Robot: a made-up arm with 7 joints. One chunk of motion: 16 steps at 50 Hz.
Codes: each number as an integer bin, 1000 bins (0 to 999) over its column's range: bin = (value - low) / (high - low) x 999, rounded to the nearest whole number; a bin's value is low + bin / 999 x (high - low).
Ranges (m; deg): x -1.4..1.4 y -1.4..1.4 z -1.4..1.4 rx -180..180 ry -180..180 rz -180..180
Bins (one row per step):
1: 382 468 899 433 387 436
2: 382 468 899 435 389 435
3: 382 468 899 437 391 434
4: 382 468 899 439 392 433
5: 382 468 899 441 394 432
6: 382 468 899 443 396 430
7: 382 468 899 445 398 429
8: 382 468 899 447 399 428
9: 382 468 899 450 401 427
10: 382 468 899 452 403 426
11: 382 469 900 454 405 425
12: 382 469 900 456 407 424
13: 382 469 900 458 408 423
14: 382 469 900 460 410 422
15: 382 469 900 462 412 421
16: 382 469 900 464 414 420
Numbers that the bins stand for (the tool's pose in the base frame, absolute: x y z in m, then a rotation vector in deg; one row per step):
1: -0.3293 -0.0883 1.1197 -23.96 -40.54 -22.88
2: -0.3293 -0.0883 1.1197 -23.24 -39.82 -23.24
3: -0.3293 -0.0883 1.1197 -22.52 -39.10 -23.60
4: -0.3293 -0.0883 1.1197 -21.80 -38.74 -23.96
5: -0.3293 -0.0883 1.1197 -21.08 -38.02 -24.32
6: -0.3293 -0.0883 1.1197 -20.36 -37.30 -25.05
7: -0.3293 -0.0883 1.1197 -19.64 -36.58 -25.41
8: -0.3293 -0.0883 1.1197 -18.92 -36.22 -25.77
9: -0.3293 -0.0883 1.1197 -17.84 -35.50 -26.13
10: -0.3293 -0.0883 1.1197 -17.12 -34.77 -26.49
11: -0.3293 -0.0855 1.1225 -16.40 -34.05 -26.85
12: -0.3293 -0.0855 1.1225 -15.68 -33.33 -27.21
13: -0.3293 -0.0855 1.1225 -14.95 -32.97 -27.57
14: -0.3293 -0.0855 1.1225 -14.23 -32.25 -27.93
15: -0.3293 -0.0855 1.1225 -13.51 -31.53 -28.29
16: -0.3293 -0.0855 1.1225 -12.79 -30.81 -28.65

